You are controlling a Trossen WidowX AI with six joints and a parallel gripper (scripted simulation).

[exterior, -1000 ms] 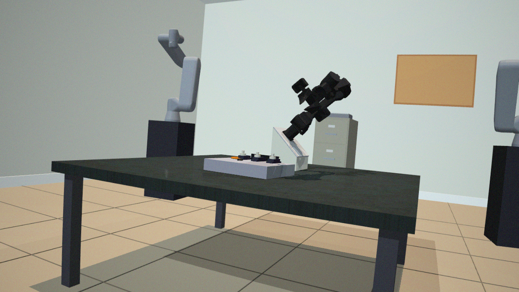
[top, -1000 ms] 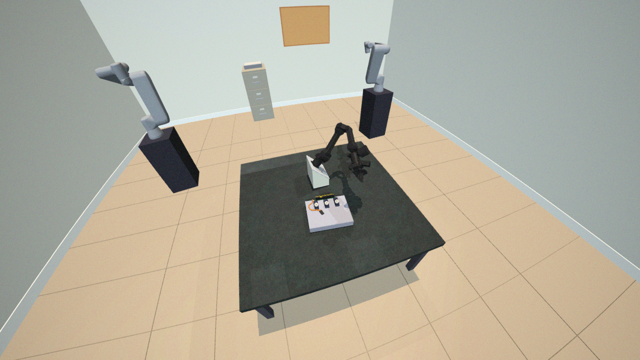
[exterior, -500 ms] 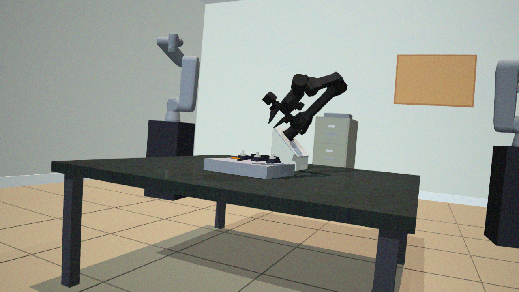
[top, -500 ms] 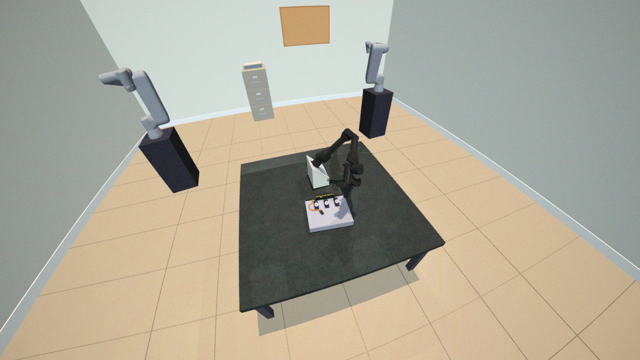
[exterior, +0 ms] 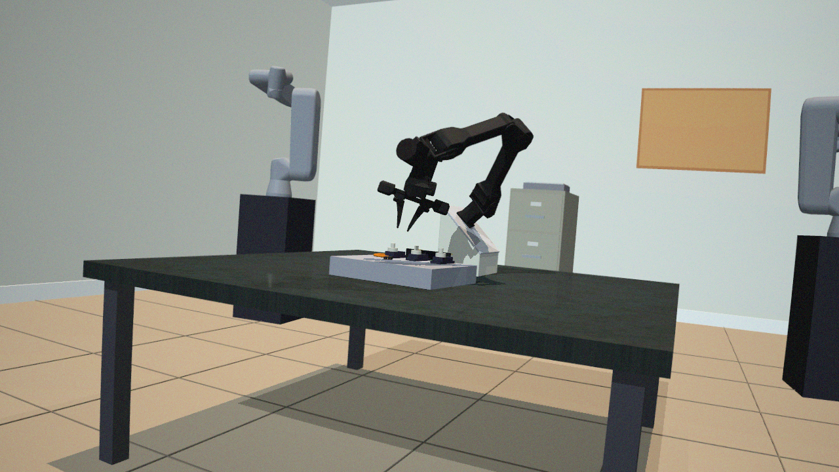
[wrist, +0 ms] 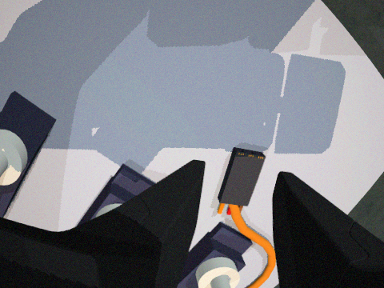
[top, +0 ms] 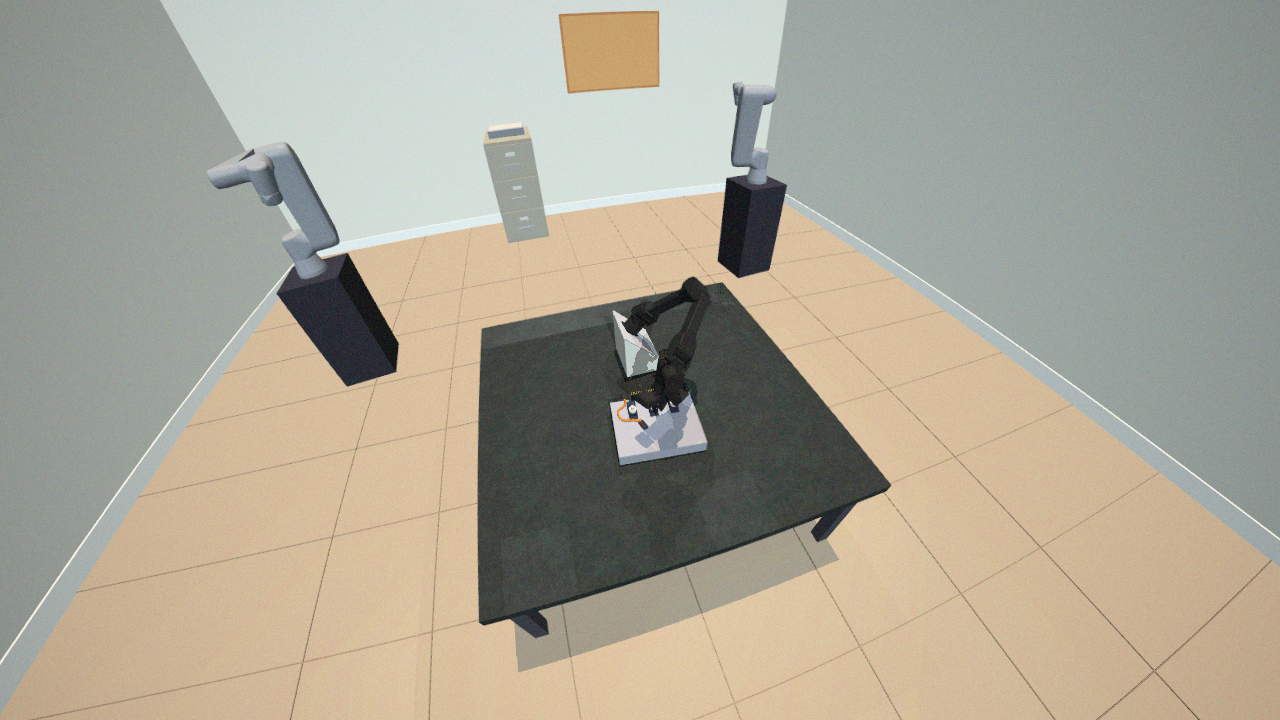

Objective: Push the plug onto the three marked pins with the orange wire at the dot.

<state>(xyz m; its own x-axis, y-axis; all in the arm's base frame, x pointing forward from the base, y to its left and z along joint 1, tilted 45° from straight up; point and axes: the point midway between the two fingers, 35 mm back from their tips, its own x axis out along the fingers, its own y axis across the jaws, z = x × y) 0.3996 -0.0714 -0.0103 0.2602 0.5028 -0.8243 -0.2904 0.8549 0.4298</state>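
The yellow band lies 14 cm behind my gripper tip and 6 cm below it. The rest, counted from my gripper tip: dark dot 14 cm behind, 1 cm to the left, 5 cm below; then printed holder 2 cm ahead, 10 cm below.
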